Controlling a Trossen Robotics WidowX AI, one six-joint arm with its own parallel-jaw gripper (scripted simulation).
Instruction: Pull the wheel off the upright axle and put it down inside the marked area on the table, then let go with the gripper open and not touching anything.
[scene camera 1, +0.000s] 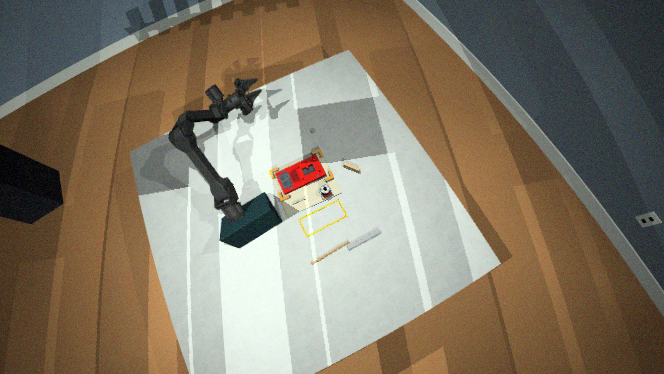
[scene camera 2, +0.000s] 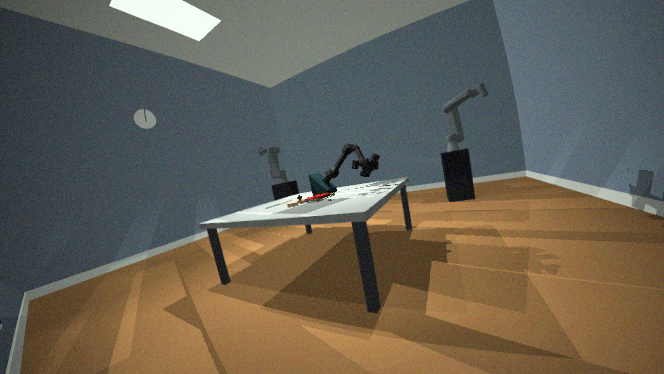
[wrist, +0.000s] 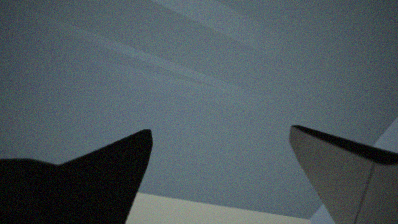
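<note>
Open and holding nothing: my gripper (scene camera 1: 259, 84). The wrist view also shows the gripper (wrist: 220, 134).
</note>
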